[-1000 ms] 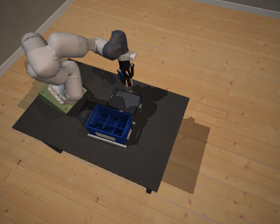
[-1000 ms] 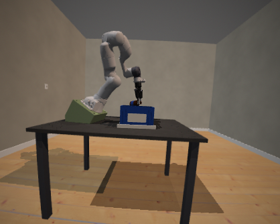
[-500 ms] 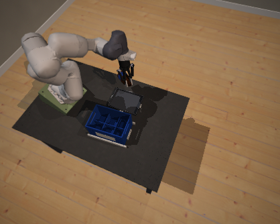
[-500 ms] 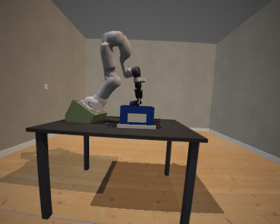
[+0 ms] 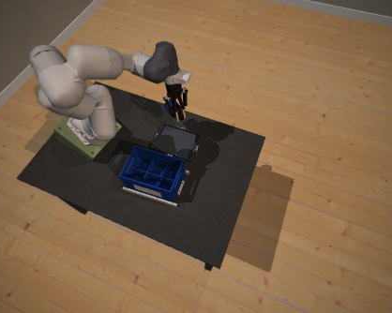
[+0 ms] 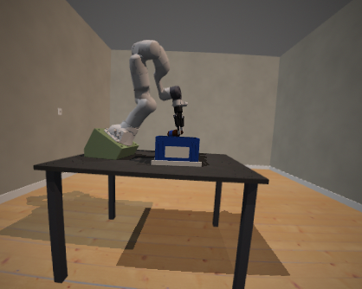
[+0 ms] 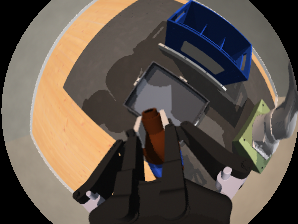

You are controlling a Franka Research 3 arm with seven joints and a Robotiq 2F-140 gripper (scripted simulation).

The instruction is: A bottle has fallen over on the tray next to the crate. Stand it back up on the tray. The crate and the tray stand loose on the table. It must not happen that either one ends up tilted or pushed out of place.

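Now: hand 40 mm past the brown bottle, 20 mm to the right of it and 30 mm above it. Also, from my hand: blue crate (40 mm ahead, 330 mm to the right, 140 mm below); dark tray (60 mm to the right, 210 mm below).
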